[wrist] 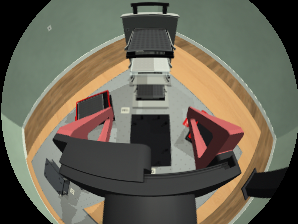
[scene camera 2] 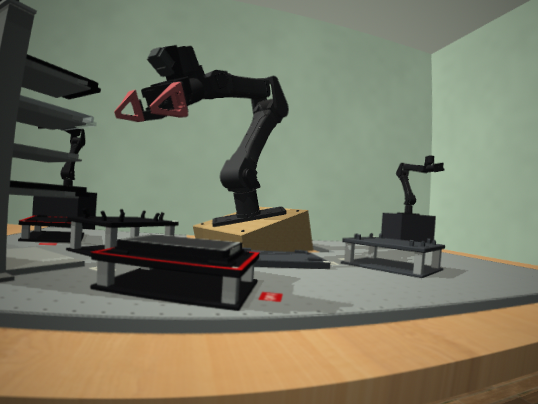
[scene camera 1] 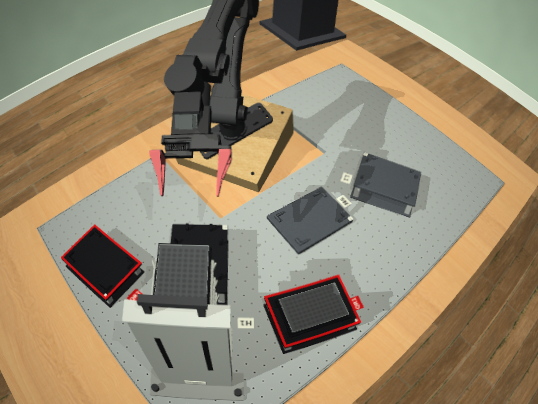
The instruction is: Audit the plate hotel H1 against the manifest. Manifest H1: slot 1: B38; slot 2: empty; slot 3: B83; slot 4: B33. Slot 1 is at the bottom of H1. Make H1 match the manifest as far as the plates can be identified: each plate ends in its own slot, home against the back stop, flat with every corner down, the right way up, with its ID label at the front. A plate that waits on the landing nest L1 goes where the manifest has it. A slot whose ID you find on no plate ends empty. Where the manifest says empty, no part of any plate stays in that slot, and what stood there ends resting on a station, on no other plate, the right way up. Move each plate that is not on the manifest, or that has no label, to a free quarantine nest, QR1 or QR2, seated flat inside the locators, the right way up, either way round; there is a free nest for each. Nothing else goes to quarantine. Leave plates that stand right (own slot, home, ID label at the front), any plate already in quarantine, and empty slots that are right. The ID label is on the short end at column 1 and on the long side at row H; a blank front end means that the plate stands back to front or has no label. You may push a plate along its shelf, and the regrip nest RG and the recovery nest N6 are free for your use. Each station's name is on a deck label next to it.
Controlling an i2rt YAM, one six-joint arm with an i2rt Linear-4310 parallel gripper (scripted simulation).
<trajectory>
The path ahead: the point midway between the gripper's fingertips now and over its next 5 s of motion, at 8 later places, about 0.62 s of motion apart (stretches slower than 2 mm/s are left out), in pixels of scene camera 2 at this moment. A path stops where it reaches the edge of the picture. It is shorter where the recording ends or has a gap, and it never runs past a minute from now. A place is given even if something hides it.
The gripper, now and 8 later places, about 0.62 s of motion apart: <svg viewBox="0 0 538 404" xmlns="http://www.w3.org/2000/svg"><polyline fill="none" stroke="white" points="132,112 123,108 113,106 103,102 92,99 80,95 76,91 83,94 95,97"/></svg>
</trajectory>
